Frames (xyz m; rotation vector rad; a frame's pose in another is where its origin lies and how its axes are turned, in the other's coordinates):
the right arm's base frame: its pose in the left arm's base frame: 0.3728 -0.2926 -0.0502 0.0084 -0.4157 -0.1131
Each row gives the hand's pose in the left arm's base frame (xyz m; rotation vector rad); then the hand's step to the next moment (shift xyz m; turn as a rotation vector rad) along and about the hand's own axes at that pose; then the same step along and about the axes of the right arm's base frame.
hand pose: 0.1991 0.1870 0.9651 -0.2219 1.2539 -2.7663
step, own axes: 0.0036 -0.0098 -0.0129 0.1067 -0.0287 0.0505
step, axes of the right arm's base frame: -0.0075 0.0147 0.0020 -0.0586 -0.0424 0.0976
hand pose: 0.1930 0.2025 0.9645 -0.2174 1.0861 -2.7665
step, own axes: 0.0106 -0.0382 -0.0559 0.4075 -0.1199 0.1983
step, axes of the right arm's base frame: -0.0350 0.0589 -0.0015 -0.2198 -0.1579 0.3828
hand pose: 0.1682 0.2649 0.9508 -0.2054 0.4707 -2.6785
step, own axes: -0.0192 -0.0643 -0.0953 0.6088 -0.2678 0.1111
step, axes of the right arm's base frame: -0.0614 0.0858 -0.0496 -0.4650 -0.1183 0.4738
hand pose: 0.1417 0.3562 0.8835 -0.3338 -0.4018 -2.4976
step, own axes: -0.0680 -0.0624 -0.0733 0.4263 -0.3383 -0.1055
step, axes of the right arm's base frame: -0.0411 0.0547 -0.0960 -0.5166 -0.0485 0.1951
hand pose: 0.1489 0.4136 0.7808 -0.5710 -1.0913 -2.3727
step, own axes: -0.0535 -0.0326 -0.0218 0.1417 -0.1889 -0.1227
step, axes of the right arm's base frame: -0.0073 0.0146 -0.0643 -0.2614 -0.0497 -0.0011
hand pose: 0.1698 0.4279 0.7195 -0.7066 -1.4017 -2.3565
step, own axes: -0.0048 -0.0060 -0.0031 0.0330 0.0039 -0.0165
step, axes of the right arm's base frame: -0.0031 -0.0001 -0.0077 -0.0192 -0.0194 0.0251
